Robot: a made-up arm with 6 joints. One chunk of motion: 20 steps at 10 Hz.
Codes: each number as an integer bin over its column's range. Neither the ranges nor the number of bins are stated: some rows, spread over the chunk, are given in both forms.
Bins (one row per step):
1: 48 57 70 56 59 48
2: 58 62 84 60 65 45
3: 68 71 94 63 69 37
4: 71 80 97 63 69 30
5: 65 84 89 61 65 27
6: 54 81 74 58 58 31
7: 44 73 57 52 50 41
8: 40 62 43 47 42 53
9: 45 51 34 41 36 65
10: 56 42 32 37 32 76
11: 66 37 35 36 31 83
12: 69 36 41 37 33 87
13: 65 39 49 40 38 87
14: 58 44 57 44 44 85
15: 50 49 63 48 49 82
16: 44 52 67 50 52 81
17: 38 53 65 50 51 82
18: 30 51 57 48 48 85
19: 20 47 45 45 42 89
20: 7 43 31 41 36 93
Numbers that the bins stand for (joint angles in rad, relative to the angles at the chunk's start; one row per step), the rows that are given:
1: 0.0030 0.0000 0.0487 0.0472 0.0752 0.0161
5: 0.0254 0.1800 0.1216 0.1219 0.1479 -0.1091
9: -0.0009 -0.0400 -0.0895 -0.1771 -0.2036 0.1174
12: 0.0306 -0.1400 -0.0626 -0.2369 -0.2400 0.2485
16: -0.0022 -0.0333 0.0372 -0.0425 -0.0097 0.2127
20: -0.0508 -0.0933 -0.1010 -0.1771 -0.2036 0.2842
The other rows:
2: 0.0162 0.0333 0.1024 0.1070 0.1479 -0.0018
3: 0.0293 0.0933 0.1408 0.1518 0.1964 -0.0495
4: 0.0332 0.1533 0.1523 0.1518 0.1964 -0.0912
6: 0.0109 0.1600 0.0640 0.0771 0.0630 -0.0853
7: -0.0022 0.1067 -0.0012 -0.0126 -0.0339 -0.0257
8: -0.0075 0.0333 -0.0549 -0.0874 -0.1309 0.0459
10: 0.0135 -0.1000 -0.0972 -0.2369 -0.2521 0.1829
11: 0.0267 -0.1333 -0.0857 -0.2518 -0.2642 0.2246
13: 0.0254 -0.1200 -0.0319 -0.1920 -0.1794 0.2485
14: 0.0162 -0.0867 -0.0012 -0.1322 -0.1067 0.2366
15: 0.0057 -0.0533 0.0218 -0.0724 -0.0461 0.2187
17: -0.0101 -0.0267 0.0295 -0.0425 -0.0218 0.2187
18: -0.0206 -0.0400 -0.0012 -0.0724 -0.0582 0.2366
19: -0.0337 -0.0667 -0.0473 -0.1173 -0.1309 0.2604

